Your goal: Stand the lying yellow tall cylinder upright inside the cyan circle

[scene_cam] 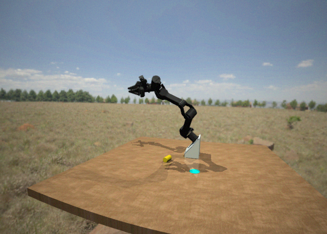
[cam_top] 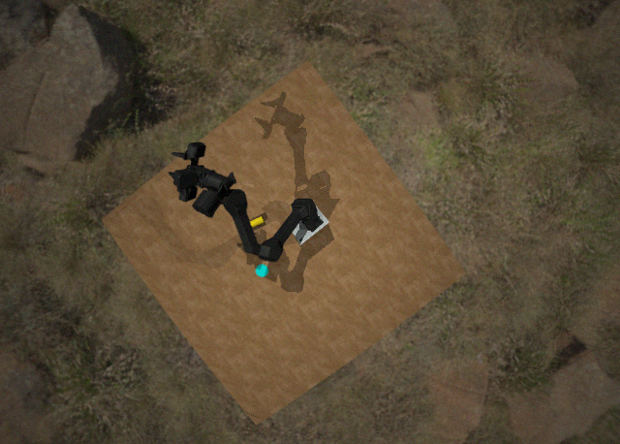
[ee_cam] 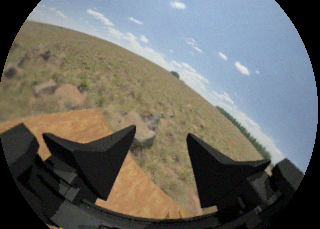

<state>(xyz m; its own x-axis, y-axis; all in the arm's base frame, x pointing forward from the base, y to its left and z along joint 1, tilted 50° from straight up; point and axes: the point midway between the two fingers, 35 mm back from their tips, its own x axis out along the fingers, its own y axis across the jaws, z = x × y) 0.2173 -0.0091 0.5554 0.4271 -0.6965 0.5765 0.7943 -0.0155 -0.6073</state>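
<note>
The yellow tall cylinder is 460 mm below my gripper tip, 280 mm to the left of it and 10 mm behind it. From my gripper tip the other things lie so: cyan circle 470 mm to the left, 470 mm below, 120 mm ahead.
</note>
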